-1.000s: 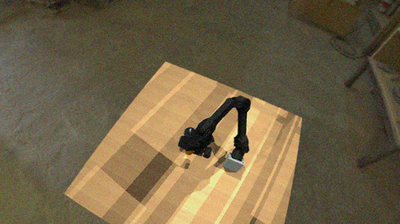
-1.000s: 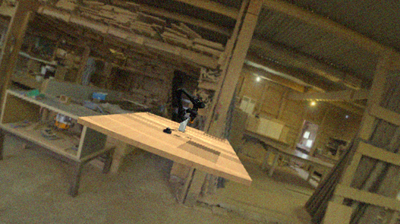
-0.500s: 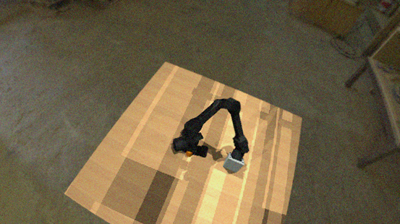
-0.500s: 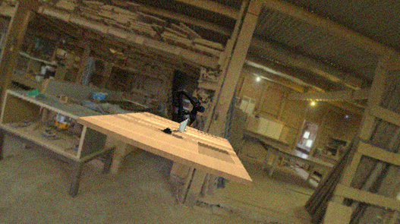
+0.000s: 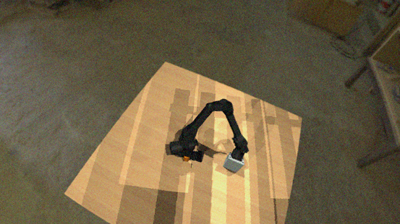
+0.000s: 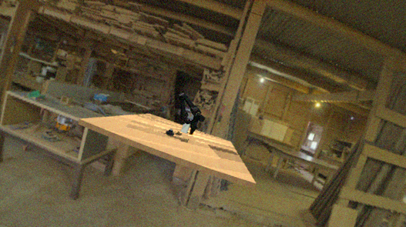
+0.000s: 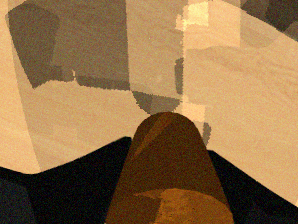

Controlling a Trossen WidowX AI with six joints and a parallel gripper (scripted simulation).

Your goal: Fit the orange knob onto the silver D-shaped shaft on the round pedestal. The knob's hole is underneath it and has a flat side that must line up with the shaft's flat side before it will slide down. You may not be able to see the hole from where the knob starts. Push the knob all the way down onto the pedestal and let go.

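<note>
Right now my gripper tip is 40 mm short of the dark pedestal, 200 mm to the left of it and 30 mm above it. Also, from my gripper tip: orange knob (30 mm above).
</note>
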